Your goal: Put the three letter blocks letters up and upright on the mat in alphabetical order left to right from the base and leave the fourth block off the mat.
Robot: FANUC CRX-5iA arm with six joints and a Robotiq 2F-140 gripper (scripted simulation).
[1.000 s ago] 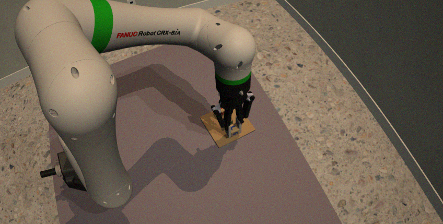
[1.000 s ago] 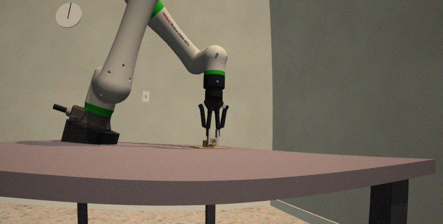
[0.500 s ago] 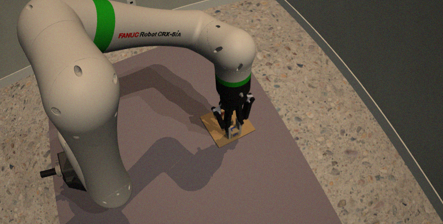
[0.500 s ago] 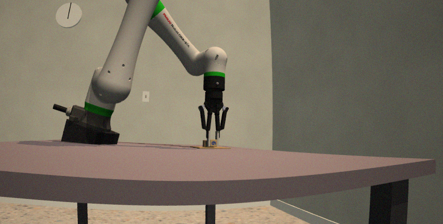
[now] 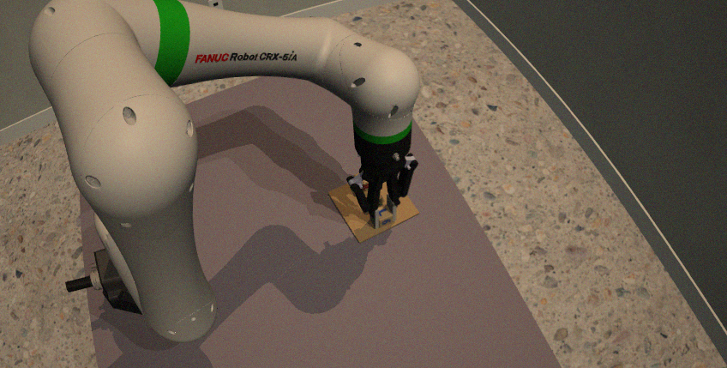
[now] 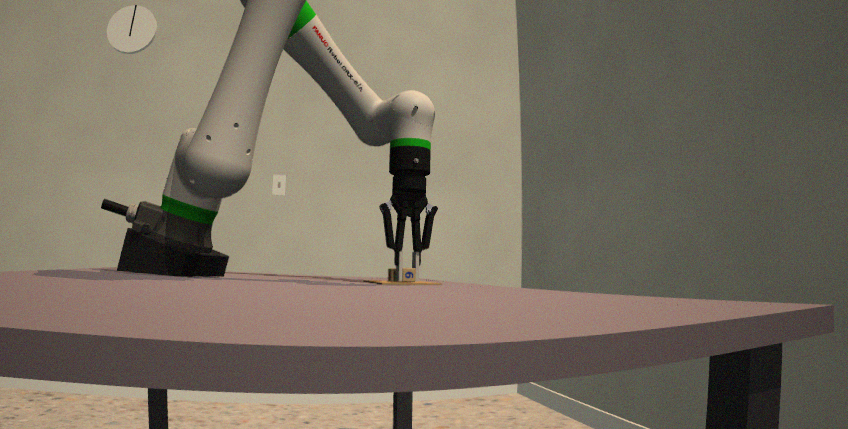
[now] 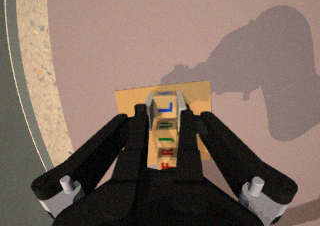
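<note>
The blue-marked block is 2 cm below my hand. Round my hand: tan mat: 5 cm to the left, 4 cm below; green-lettered block: 5 cm to the left, 2 cm below; red-lettered block: 10 cm to the left, 2 cm below.
</note>
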